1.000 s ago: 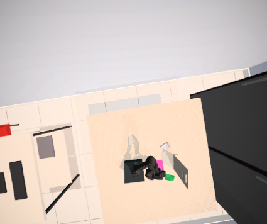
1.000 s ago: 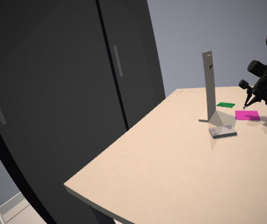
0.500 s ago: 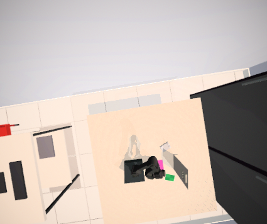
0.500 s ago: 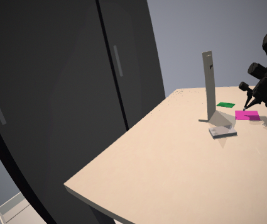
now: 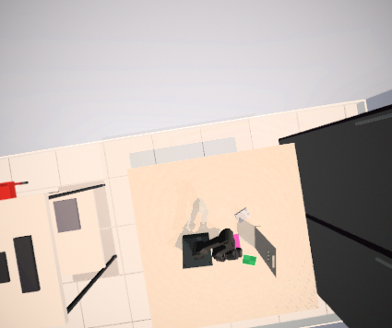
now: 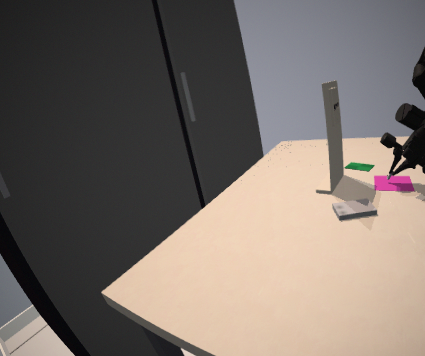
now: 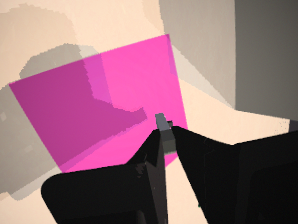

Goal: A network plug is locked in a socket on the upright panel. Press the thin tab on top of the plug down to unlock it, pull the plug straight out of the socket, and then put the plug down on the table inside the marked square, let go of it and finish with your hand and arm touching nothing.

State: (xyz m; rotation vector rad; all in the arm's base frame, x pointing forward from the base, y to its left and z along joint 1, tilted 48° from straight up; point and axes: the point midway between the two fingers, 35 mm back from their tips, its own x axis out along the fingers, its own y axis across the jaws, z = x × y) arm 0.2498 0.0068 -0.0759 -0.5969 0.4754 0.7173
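My gripper tip is now 3 cm above the magenta square and 1 cm past it. From my gripper tip the other things lie so: upright grey panel: 18 cm ahead, 13 cm above; grey network plug: right at my gripper tip.
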